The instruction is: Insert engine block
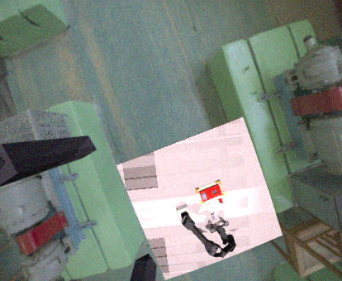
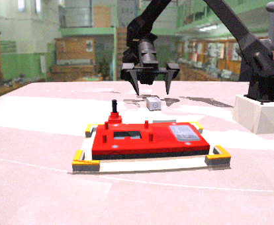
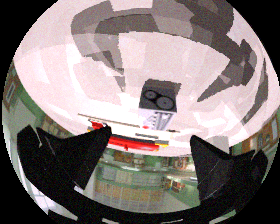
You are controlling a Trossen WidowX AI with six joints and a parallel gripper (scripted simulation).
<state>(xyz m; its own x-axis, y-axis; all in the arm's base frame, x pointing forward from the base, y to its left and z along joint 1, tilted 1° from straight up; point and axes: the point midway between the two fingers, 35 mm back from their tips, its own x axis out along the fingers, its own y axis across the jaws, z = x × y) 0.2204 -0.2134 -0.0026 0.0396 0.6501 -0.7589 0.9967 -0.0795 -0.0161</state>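
The engine block is 1 cm behind my gripper tip and 3 cm below it.
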